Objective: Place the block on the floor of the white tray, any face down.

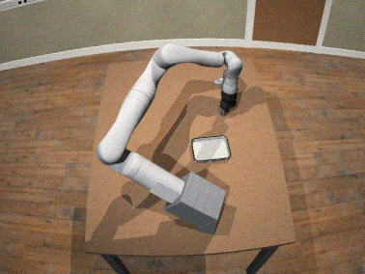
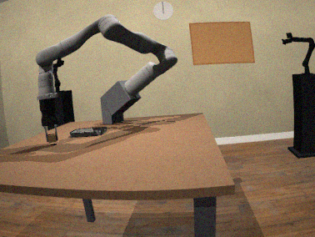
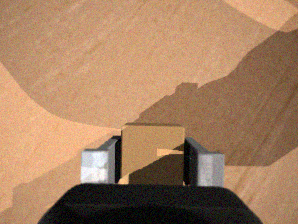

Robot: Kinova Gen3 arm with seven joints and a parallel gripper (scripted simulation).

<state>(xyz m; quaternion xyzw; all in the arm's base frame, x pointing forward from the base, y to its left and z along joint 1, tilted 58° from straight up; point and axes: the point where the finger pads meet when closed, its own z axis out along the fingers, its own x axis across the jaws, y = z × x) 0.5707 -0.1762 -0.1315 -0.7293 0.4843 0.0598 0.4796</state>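
Now: the white tray 23 cm behind my hand, 7 cm to the left of it and 2 cm below it. From my hand the other things lie so: tan wooden block (1 cm below).
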